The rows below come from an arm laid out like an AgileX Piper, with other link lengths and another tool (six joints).
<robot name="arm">
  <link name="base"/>
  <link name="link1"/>
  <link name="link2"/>
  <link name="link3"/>
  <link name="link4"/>
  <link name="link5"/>
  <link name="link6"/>
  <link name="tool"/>
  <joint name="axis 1" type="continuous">
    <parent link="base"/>
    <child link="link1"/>
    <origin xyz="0 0 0.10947"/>
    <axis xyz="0 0 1"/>
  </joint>
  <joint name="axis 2" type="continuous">
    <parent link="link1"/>
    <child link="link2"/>
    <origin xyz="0 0 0"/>
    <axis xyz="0 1 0"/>
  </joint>
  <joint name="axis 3" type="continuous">
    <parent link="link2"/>
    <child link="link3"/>
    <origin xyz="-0.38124 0 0.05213"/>
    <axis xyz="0 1 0"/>
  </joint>
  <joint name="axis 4" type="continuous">
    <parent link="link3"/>
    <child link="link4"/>
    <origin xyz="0.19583 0 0.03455"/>
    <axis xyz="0.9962 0 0.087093"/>
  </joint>
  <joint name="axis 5" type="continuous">
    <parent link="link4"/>
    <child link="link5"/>
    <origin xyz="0 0 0"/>
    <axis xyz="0 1 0"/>
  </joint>
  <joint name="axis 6" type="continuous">
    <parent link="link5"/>
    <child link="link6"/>
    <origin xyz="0.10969 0 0.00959"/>
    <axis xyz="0.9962 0 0.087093"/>
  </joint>
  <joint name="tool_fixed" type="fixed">
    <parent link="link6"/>
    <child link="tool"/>
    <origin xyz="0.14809 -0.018 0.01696" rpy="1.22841 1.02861 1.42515"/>
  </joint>
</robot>
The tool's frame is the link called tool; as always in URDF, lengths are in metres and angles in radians. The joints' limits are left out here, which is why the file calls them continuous.
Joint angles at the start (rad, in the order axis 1, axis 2, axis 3, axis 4, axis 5, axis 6):
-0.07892 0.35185 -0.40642 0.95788 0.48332 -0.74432
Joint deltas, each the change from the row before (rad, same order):
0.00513 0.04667 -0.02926 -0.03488 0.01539 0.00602
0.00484 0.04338 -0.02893 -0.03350 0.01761 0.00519
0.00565 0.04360 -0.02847 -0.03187 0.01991 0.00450
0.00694 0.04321 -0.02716 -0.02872 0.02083 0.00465
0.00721 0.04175 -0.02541 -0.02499 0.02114 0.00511
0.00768 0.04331 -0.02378 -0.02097 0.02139 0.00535
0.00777 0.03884 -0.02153 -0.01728 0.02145 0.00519
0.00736 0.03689 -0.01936 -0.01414 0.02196 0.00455
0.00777 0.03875 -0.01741 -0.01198 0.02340 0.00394
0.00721 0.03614 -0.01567 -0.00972 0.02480 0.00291
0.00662 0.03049 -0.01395 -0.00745 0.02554 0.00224
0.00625 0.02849 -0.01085 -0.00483 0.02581 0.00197
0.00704 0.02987 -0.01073 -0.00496 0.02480 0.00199
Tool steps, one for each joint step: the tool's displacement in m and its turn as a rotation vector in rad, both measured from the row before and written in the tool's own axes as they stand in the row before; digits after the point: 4 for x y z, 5 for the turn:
-0.0041 -0.0001 0.0068 0.01927 0.03715 -0.01272
-0.0036 0.0000 0.0064 0.01688 0.03718 -0.01331
-0.0030 -0.0002 0.0065 0.01562 0.04030 -0.01179
-0.0023 -0.0005 0.0066 0.01361 0.04204 -0.00843
-0.0018 -0.0006 0.0065 0.01179 0.04186 -0.00465
-0.0012 -0.0010 0.0070 0.01095 0.04378 0.00053
-0.0006 -0.0007 0.0064 0.00805 0.04153 0.00217
0.0001 -0.0007 0.0062 0.00677 0.04135 0.00438
0.0011 -0.0012 0.0067 0.00674 0.04545 0.00769
0.0019 -0.0010 0.0064 0.00531 0.04552 0.00842
0.0025 -0.0004 0.0054 0.00274 0.04260 0.00769
0.0034 -0.0005 0.0052 0.00174 0.04288 0.01025
0.0032 -0.0007 0.0054 0.00213 0.04355 0.01059

